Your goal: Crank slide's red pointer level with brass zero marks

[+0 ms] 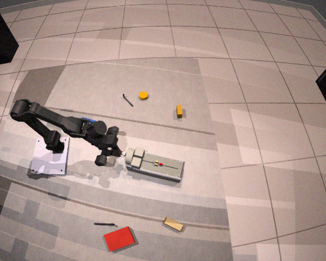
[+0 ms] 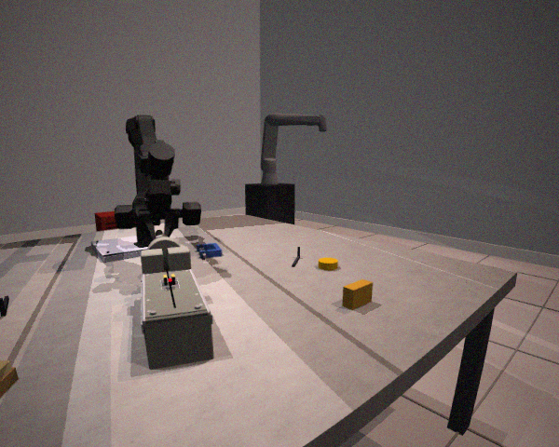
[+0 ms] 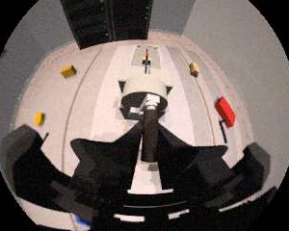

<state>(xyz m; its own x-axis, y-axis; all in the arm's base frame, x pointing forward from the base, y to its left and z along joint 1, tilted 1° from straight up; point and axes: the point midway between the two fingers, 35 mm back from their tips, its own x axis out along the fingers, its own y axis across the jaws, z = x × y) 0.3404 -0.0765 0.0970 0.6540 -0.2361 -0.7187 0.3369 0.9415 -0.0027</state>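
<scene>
My gripper tip is 20 mm below the dark crank handle, 20 mm past it and 10 mm to the right of it. Round my gripper tip: blue block: 220 mm to the left, 200 mm behind, 90 mm below; then bent black rod: 380 mm to the left, 90 mm below, 10 mm ahead; then red pointer: 180 mm ahead, 50 mm to the right, 10 mm below.
</scene>
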